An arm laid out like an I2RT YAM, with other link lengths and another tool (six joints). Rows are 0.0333 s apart.
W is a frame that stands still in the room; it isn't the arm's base.
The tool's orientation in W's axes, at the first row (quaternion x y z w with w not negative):
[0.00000, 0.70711, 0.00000, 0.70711]
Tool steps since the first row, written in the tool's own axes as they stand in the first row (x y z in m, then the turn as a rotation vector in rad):
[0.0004, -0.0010, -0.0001, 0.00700, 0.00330, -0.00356]
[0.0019, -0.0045, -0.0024, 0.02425, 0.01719, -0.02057]
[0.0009, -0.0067, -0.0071, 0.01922, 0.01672, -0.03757]
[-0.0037, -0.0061, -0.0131, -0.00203, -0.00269, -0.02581]
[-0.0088, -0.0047, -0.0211, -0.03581, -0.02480, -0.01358]
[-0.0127, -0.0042, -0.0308, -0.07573, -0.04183, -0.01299]
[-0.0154, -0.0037, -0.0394, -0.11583, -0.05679, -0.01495]
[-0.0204, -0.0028, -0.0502, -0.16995, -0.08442, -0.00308]
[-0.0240, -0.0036, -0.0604, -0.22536, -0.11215, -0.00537]
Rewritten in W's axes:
[-0.0001, -0.0010, -0.0004, -0.00356, 0.00330, -0.00700]
[-0.0024, -0.0045, -0.0019, -0.02057, 0.01719, -0.02425]
[-0.0071, -0.0067, -0.0009, -0.03757, 0.01672, -0.01922]
[-0.0131, -0.0061, 0.0037, -0.02581, -0.00269, 0.00203]
[-0.0211, -0.0047, 0.0088, -0.01358, -0.02480, 0.03581]
[-0.0308, -0.0042, 0.0127, -0.01299, -0.04183, 0.07573]
[-0.0394, -0.0037, 0.0154, -0.01495, -0.05679, 0.11583]
[-0.0502, -0.0028, 0.0204, -0.00308, -0.08442, 0.16995]
[-0.0604, -0.0036, 0.0240, -0.00537, -0.11215, 0.22536]

